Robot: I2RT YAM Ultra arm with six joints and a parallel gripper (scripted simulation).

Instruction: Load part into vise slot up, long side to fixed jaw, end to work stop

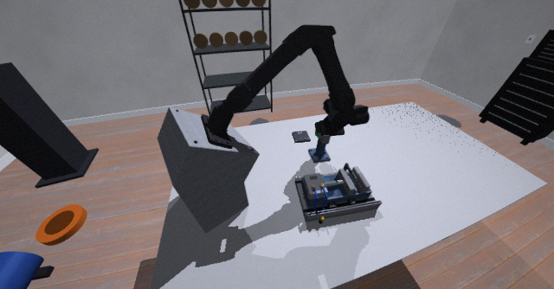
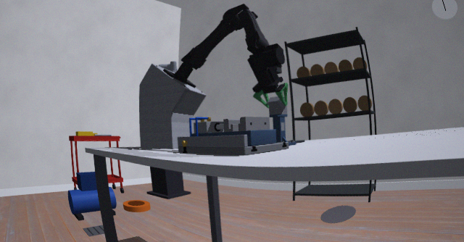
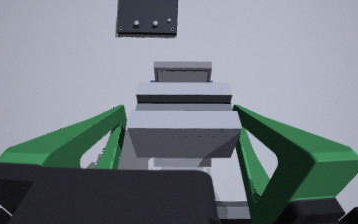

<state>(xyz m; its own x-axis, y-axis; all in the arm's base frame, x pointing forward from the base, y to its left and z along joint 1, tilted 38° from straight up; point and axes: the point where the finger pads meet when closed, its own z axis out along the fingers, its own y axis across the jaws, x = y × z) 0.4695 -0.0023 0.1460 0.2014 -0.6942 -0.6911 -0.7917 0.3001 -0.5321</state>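
My hand is 10 mm below the part. Round my hand: cylinder rod 210 mm to the right, 80 mm behind, 70 mm below; then work stop 180 mm to the right, 60 mm below, 10 mm ahead; then moving jaw 220 mm to the right, 70 mm below, 30 mm behind.
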